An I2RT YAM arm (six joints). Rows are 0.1 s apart.
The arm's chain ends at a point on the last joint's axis. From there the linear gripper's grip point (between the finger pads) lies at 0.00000 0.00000 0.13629 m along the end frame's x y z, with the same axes.
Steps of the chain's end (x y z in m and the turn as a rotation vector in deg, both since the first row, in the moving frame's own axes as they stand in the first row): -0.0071 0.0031 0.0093 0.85 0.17 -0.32; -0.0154 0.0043 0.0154 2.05 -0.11 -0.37; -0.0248 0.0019 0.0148 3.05 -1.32 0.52; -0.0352 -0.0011 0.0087 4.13 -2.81 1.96
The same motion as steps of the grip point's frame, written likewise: -0.0067 0.0011 0.0093 0.85 0.17 -0.32; -0.0157 -0.0006 0.0153 2.05 -0.11 -0.37; -0.0279 -0.0054 0.0146 3.05 -1.32 0.52; -0.0417 -0.0110 0.0082 4.13 -2.81 1.96
